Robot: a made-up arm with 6 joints.
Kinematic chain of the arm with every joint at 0, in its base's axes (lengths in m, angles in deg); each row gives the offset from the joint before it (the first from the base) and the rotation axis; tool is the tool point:
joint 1: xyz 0 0 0.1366 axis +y
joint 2: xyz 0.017 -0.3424 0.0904 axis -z
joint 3: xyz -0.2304 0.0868 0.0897 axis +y
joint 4: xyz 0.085 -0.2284 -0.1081 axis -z
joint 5: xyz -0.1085 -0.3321 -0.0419 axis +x
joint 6: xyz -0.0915 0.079 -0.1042 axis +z
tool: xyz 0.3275 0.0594 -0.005
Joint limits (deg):
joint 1: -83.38..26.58
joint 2: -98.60..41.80
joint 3: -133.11..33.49
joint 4: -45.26..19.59
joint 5: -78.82..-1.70
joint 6: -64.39..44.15
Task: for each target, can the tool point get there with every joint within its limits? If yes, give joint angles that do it. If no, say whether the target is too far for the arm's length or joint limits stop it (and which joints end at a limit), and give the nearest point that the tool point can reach.
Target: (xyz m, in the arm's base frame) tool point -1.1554 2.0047 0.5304
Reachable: no: too far | nearest point -0.3661 0.0584 0.5502 | short by 2.100 m
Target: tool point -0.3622 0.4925 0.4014
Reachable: no: joint limits stop it (at a limit: joint 1, joint 2, joint 4, joint 5, joint 6) | nearest point -0.2604 0.0902 0.5330 | short by 0.435 m
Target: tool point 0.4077 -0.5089 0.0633
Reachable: yes | joints -28.10 -78.80 14.99 -15.71 -41.47 18.14
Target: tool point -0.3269 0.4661 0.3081
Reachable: no: joint limits stop it (at a limit: joint 1, joint 2, joint 4, joint 5) | nearest point -0.2367 0.0865 0.5116 | short by 0.440 m
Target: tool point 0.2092 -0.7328 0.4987
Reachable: yes | joints 7.29 5.63 -98.01 0.32 -49.79 27.67
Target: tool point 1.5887 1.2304 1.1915
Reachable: no: too far | nearest point 0.5835 -0.0468 0.5240 | short by 1.757 m
